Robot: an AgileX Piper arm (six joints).
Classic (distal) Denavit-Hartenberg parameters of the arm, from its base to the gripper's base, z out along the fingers. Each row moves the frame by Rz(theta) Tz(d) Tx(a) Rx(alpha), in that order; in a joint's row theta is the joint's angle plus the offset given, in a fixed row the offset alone. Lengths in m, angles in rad.
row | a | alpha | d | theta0
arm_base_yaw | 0 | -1.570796 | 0.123 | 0
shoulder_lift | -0.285 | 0 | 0 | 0.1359
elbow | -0.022 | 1.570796 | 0 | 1.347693
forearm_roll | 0 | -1.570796 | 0.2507 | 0
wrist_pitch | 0 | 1.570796 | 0 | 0
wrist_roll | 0 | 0 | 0.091 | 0
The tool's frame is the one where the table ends.
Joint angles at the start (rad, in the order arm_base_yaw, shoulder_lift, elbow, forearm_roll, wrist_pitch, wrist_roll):
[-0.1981, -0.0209, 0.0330, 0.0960, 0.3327, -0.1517]
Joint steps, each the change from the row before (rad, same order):
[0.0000, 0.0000, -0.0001, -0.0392, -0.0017, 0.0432]
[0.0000, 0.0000, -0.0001, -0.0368, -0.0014, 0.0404]
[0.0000, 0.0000, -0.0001, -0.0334, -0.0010, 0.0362]
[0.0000, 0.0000, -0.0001, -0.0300, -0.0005, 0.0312]
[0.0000, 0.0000, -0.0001, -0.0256, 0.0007, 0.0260]
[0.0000, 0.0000, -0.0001, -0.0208, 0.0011, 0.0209]
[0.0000, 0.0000, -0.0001, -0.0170, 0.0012, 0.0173]
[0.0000, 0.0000, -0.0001, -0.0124, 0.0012, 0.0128]
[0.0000, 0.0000, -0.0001, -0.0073, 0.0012, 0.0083]
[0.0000, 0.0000, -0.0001, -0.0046, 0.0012, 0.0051]
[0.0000, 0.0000, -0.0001, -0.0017, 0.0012, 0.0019]
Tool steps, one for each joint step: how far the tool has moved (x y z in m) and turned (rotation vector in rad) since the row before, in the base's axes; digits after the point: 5 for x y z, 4 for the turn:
[-0.00019, -0.00116, 0.00009, 0.0025, -0.0012, -0.0140]
[-0.00018, -0.00108, 0.00012, 0.0022, -0.0014, -0.0130]
[-0.00017, -0.00097, 0.00012, 0.0015, -0.0014, -0.0116]
[-0.00017, -0.00086, 0.00010, 0.0001, -0.0009, -0.0100]
[-0.00017, -0.00073, 0.00001, -0.0003, 0.0002, -0.0085]
[-0.00015, -0.00060, -0.00001, -0.0004, 0.0006, -0.0069]
[-0.00013, -0.00049, -0.00002, -0.0001, 0.0006, -0.0057]
[-0.00011, -0.00036, -0.00003, 0.0001, 0.0006, -0.0043]
[-0.00008, -0.00022, -0.00004, 0.0009, 0.0006, -0.0028]
[-0.00006, -0.00014, -0.00005, 0.0005, 0.0008, -0.0018]
[-0.00004, -0.00006, -0.00006, 0.0003, 0.0010, -0.0008]

